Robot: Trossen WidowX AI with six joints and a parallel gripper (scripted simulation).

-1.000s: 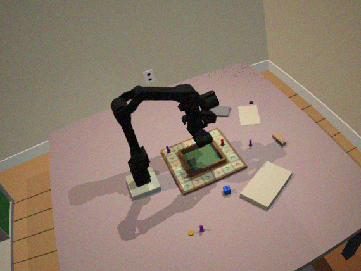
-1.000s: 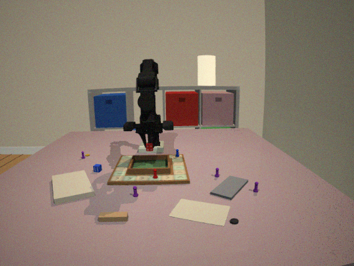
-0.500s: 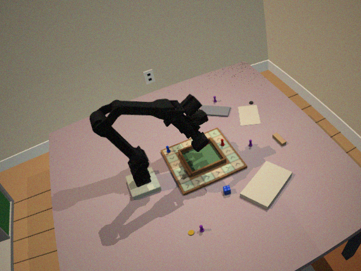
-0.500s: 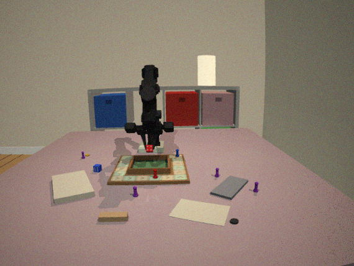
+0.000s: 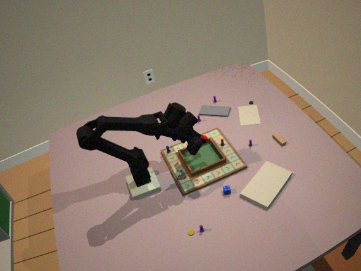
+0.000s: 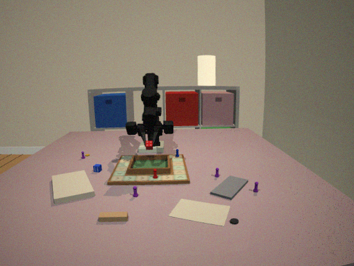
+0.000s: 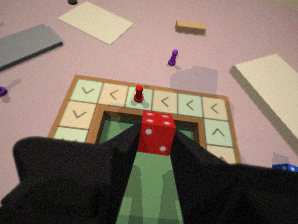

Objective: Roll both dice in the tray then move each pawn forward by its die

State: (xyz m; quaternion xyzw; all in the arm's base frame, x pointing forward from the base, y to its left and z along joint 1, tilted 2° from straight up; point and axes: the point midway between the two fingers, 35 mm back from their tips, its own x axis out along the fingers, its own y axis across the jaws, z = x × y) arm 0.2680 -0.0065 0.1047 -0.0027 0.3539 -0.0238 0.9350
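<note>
Now: gripper tip 22 cm to the left of the blue die, 9 cm above it and 2 cm past it. From my gripper tip the other things lie so: red die: right at my gripper tip; then green tray: 10 cm below, 2 cm behind; then red pawn: 9 cm ahead, 8 cm below, 2 cm to the left.
</note>
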